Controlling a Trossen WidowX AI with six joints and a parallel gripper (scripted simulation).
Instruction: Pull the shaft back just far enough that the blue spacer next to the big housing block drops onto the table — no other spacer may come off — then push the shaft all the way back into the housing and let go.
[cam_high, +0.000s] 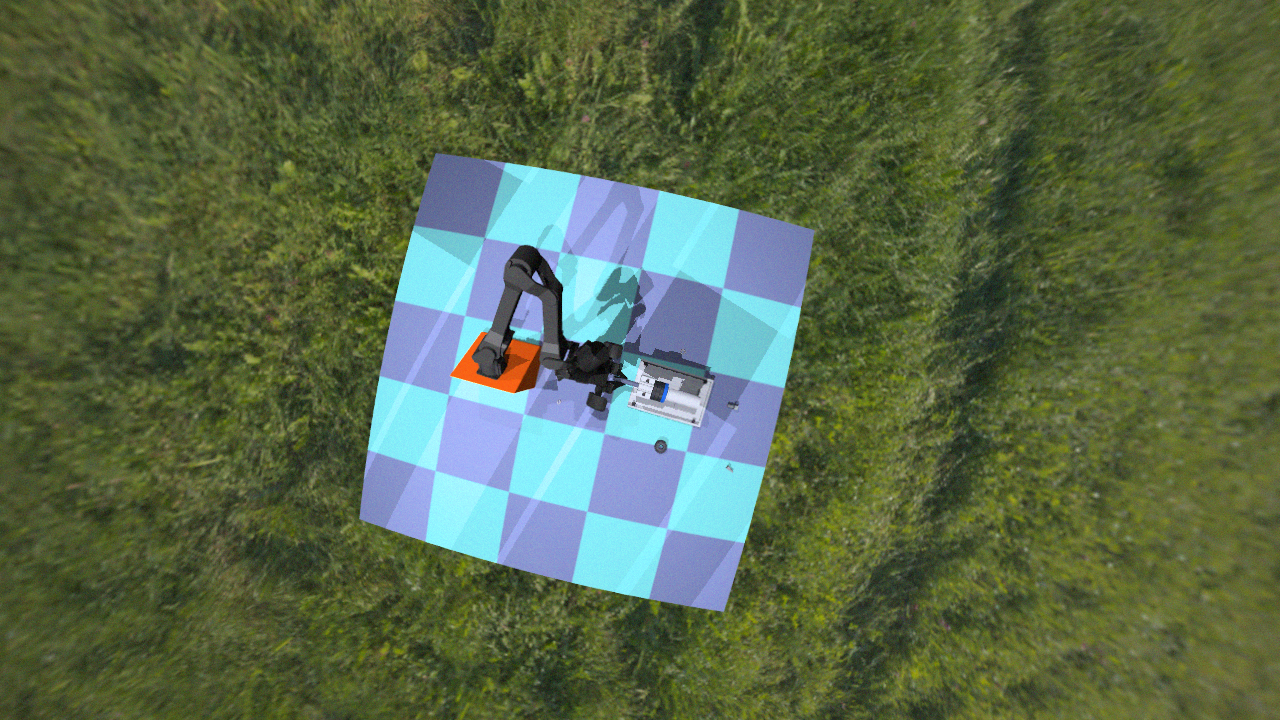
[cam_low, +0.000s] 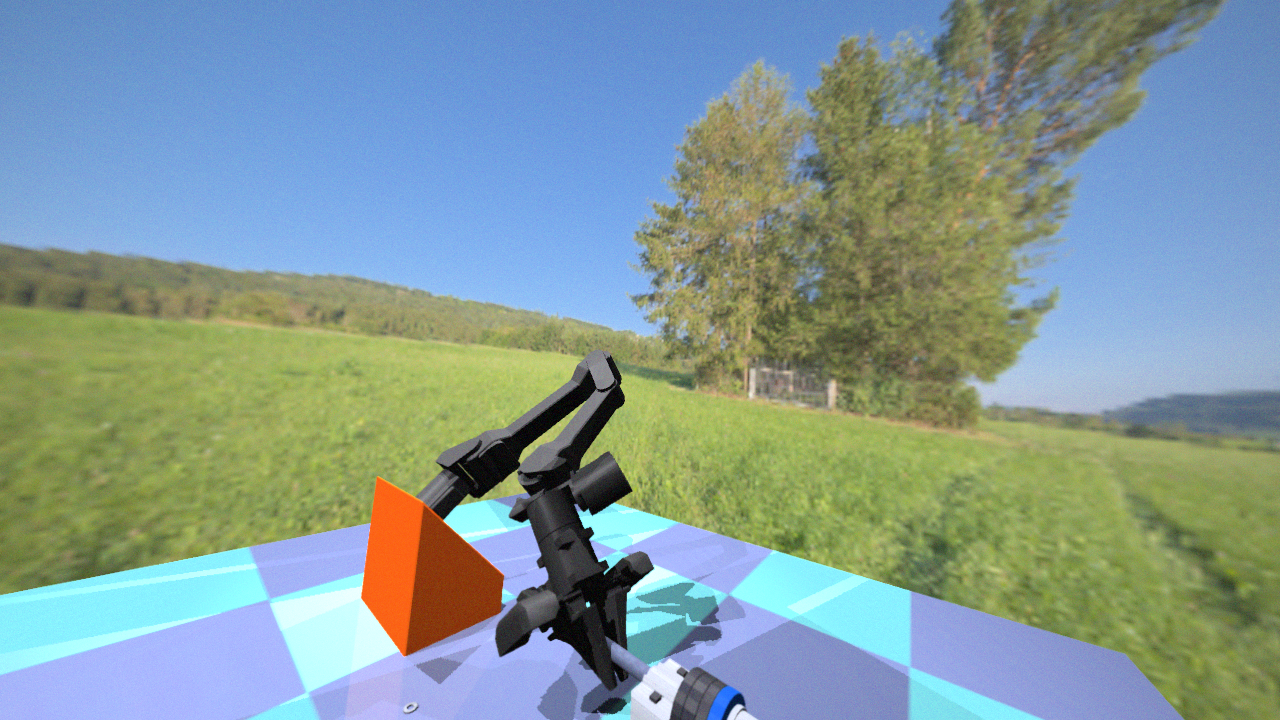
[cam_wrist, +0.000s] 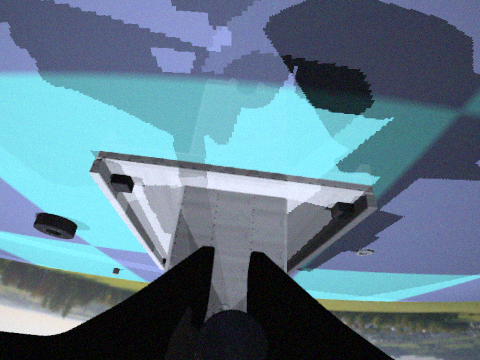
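Now: the grey shaft 40 mm ahead of my gripper tip and 30 mm above it. Also, from my gripper tip: black spacer 90 mm ahead, 20 mm above; then white baseplate 150 mm ahead, 10 mm below; then blue spacer 110 mm ahead, 20 mm above.
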